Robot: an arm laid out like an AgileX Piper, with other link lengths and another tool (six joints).
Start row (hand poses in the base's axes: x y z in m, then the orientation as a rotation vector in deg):
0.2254 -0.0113 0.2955 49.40 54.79 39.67
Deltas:
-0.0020 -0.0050 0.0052 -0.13 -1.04 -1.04
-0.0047 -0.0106 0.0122 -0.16 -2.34 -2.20
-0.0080 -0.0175 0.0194 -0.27 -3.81 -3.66
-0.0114 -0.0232 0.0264 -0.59 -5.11 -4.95
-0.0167 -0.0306 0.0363 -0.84 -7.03 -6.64
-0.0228 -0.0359 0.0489 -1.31 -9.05 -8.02
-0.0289 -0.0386 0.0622 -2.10 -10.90 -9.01
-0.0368 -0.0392 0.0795 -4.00 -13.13 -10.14
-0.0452 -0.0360 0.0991 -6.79 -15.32 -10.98
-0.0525 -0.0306 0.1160 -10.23 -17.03 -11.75
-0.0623 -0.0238 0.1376 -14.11 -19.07 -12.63
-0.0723 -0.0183 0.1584 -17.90 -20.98 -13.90
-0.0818 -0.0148 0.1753 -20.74 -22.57 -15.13
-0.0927 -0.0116 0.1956 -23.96 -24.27 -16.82
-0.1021 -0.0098 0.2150 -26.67 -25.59 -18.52
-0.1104 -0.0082 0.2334 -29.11 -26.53 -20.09
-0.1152 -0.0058 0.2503 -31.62 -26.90 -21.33
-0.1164 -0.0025 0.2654 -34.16 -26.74 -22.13
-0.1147 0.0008 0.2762 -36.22 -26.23 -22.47
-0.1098 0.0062 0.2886 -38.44 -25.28 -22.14
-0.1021 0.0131 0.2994 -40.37 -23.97 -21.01
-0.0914 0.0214 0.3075 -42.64 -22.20 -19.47
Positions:
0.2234 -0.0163 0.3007 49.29 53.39 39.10
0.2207 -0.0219 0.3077 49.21 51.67 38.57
0.2174 -0.0288 0.3149 49.10 49.68 37.80
0.2140 -0.0345 0.3219 48.80 47.98 37.01
0.2087 -0.0419 0.3318 48.45 45.52 36.13
0.2026 -0.0472 0.3444 47.73 43.19 35.43
0.1965 -0.0499 0.3577 46.65 41.30 34.83
0.1886 -0.0505 0.3750 44.51 39.31 33.68
0.1802 -0.0473 0.3946 41.52 37.74 32.29
0.1729 -0.0419 0.4115 38.17 36.77 30.46
0.1631 -0.0351 0.4331 34.36 35.54 28.41
0.1531 -0.0296 0.4539 30.85 34.19 26.05
0.1436 -0.0261 0.4708 28.26 32.88 24.11
0.1327 -0.0229 0.4911 25.49 31.33 21.64
0.1233 -0.0211 0.5105 23.31 29.98 19.31
0.1150 -0.0195 0.5289 21.47 28.94 17.11
0.1102 -0.0171 0.5458 19.67 28.54 14.96
0.1090 -0.0138 0.5609 17.90 28.78 12.98
0.1107 -0.0105 0.5717 16.50 29.42 11.49
0.1156 -0.0051 0.5841 14.89 30.77 10.31
0.1233 0.0018 0.5949 13.36 32.73 9.77
0.1340 0.0101 0.6030 11.55 35.30 9.20

